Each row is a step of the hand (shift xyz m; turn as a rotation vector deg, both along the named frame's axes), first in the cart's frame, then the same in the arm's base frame.
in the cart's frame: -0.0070 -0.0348 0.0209 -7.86 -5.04 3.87
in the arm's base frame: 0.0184 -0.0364 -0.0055 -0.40 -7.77 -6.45
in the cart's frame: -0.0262 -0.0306 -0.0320 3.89 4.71 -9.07
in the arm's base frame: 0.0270 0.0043 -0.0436 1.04 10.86 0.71
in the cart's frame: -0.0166 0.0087 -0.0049 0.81 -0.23 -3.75
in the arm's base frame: -0.0121 0.0040 -0.0146 1.93 3.20 -0.92
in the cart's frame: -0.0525 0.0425 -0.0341 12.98 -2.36 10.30
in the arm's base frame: -0.0438 0.0356 -0.0504 3.32 -6.28 15.15
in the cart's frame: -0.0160 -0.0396 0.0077 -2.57 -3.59 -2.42
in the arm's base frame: 0.0237 -0.0303 -0.0201 2.87 -0.46 -4.11
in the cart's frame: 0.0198 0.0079 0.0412 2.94 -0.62 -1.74
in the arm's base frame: -0.0141 -0.0249 0.0365 2.35 1.90 1.70
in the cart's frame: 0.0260 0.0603 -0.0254 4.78 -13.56 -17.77
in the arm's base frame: -0.0304 0.0578 0.0263 19.92 9.19 -6.43
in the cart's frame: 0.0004 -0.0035 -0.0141 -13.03 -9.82 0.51
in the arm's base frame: 0.0084 0.0100 -0.0064 2.77 -8.73 -13.51
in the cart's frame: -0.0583 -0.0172 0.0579 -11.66 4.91 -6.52
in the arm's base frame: -0.0308 -0.0717 -0.0309 -6.34 4.77 -11.81
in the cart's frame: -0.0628 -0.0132 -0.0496 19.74 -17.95 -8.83
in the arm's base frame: 0.0044 0.0179 -0.0790 26.24 3.54 9.42
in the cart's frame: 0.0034 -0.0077 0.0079 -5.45 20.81 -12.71
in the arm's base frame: 0.0048 -0.0095 0.0045 -14.80 19.44 -5.25
